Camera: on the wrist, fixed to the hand. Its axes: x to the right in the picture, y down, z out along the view.
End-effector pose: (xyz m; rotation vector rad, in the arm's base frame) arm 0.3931 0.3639 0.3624 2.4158 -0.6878 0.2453
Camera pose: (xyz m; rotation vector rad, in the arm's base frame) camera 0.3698 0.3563 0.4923 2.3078 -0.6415 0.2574
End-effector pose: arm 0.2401 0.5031 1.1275 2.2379 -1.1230 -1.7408
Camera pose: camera 0.2880 0.3924 1.1816 2.2233 -0.9833 -1.6962
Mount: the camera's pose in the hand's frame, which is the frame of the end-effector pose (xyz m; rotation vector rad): 0.0259 0.0833 -0.0993 -0.1036 0.0511 -0.0167
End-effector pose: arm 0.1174 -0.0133 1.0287 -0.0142 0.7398 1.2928
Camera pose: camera -0.0013 -0.0056 0.9711 -0.1373 0.7142 1.3177
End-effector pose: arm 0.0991 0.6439 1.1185 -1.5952 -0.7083 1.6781
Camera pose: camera 0.1879 0.6065 1.0281 -1.6930 -0.7917 1.6058
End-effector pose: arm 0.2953 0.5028 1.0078 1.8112 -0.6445 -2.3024
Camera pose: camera 0.3706 0.3944 1.0010 1.8285 -0.4948 -2.2471
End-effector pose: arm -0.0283 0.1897 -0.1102 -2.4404 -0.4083 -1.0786
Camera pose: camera -0.0373 0.0705 -0.0538 -2.4972 -0.3655 -1.1942
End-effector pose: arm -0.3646 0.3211 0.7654 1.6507 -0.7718 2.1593
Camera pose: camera -0.4957 0.3106 0.7526 1.5395 -0.8372 2.1043
